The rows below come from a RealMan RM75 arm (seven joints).
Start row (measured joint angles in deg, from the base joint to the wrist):
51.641 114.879 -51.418 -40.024 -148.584 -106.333 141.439
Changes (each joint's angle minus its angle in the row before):
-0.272 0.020 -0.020 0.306 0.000 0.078 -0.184
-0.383 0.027 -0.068 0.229 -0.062 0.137 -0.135
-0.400 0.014 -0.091 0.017 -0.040 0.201 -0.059
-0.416 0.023 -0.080 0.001 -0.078 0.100 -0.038
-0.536 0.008 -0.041 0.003 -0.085 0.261 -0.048
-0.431 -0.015 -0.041 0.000 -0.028 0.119 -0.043
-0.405 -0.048 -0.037 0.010 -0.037 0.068 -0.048
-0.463 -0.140 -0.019 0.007 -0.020 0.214 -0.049
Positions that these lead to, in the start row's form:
51.369 114.899 -51.438 -39.718 -148.584 -106.255 141.255
50.986 114.926 -51.506 -39.489 -148.646 -106.118 141.120
50.586 114.940 -51.597 -39.472 -148.686 -105.917 141.061
50.170 114.963 -51.677 -39.471 -148.764 -105.817 141.023
49.634 114.971 -51.718 -39.468 -148.849 -105.556 140.975
49.203 114.956 -51.759 -39.468 -148.877 -105.437 140.932
48.798 114.908 -51.796 -39.458 -148.914 -105.369 140.884
48.335 114.768 -51.815 -39.451 -148.934 -105.155 140.835

